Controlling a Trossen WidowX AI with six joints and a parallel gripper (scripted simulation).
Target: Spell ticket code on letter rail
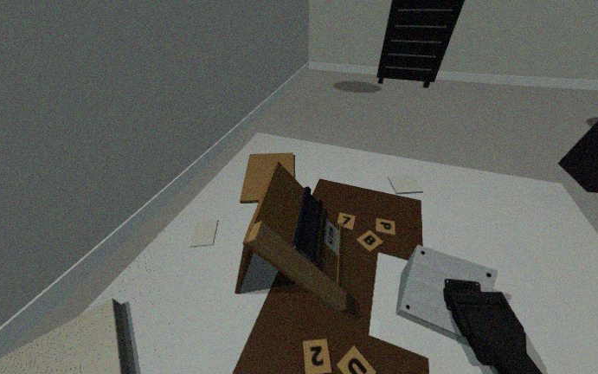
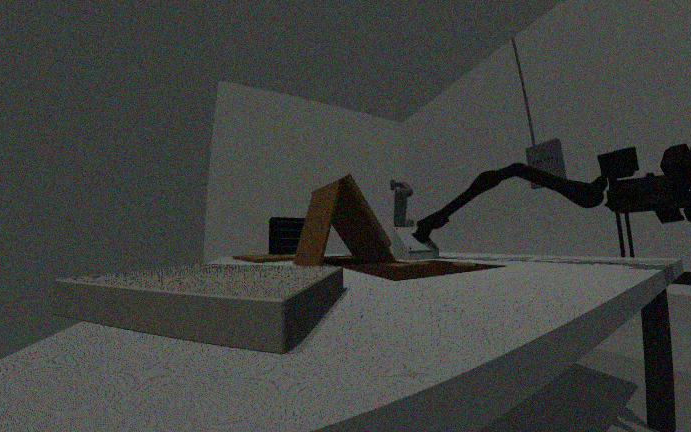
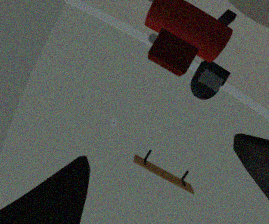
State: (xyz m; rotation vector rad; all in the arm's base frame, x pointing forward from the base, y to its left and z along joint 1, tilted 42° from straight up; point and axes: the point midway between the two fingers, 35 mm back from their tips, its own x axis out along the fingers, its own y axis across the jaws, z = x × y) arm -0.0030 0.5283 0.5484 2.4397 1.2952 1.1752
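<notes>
The white ticket is 280 mm ahead of my gripper tip, 890 mm to the right of it and 70 mm below it. Also, from my gripper tip: brown mat: 180 mm ahead, 820 mm to the right, 160 mm below; flat tan panel: 560 mm ahead, 1210 mm to the right, 150 mm below.
</notes>
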